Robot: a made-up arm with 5 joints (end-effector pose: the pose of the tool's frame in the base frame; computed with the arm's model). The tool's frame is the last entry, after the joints. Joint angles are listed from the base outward.
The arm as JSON. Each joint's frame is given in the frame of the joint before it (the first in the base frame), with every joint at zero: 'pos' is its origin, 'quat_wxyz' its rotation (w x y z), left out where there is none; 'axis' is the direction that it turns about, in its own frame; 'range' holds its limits. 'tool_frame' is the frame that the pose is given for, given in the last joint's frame.
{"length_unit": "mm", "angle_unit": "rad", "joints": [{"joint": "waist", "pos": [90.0, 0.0, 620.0], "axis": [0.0, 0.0, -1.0], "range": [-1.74, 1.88]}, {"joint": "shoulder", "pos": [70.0, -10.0, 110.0], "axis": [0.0, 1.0, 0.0], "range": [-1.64, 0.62]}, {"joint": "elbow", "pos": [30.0, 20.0, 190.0], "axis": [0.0, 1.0, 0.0], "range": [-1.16, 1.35]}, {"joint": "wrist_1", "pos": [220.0, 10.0, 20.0], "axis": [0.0, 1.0, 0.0], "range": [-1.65, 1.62]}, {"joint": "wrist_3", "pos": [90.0, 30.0, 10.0], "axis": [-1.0, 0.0, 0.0], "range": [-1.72, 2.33]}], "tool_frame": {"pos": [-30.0, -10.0, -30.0], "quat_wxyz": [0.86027, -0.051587, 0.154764, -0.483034]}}
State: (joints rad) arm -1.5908 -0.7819 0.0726 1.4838 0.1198
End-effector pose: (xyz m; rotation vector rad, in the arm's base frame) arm 0.0507 0.1404 0.9892 -1.0875 0.2278 0.5127
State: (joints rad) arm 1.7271 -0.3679 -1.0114 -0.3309 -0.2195
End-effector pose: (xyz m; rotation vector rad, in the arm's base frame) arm 0.1261 -0.0713 1.2003 -0.3930 -1.6805 -1.9600
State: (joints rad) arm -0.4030 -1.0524 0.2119 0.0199 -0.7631
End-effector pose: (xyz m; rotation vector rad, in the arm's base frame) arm 0.1628 0.1001 1.0587 0.8316 0.1078 -0.1415
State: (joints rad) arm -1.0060 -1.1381 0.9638 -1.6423 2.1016
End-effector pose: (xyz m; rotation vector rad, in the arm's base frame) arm 0.1060 0.0797 0.9447 0.2289 -1.3712 -1.9249
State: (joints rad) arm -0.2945 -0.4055 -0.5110 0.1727 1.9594
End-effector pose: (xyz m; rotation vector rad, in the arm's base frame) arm 0.2394 0.0725 1.1663 -1.2124 -1.3448 -1.5062
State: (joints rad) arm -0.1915 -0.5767 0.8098 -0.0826 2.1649
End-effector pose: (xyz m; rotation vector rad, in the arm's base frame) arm 0.3539 0.0825 0.9000 -1.9485 -1.0116 -0.6677
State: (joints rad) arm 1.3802 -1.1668 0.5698 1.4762 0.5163
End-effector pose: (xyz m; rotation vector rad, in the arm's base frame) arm 0.1364 -0.1005 0.9192 -0.3049 1.5056 -1.8952
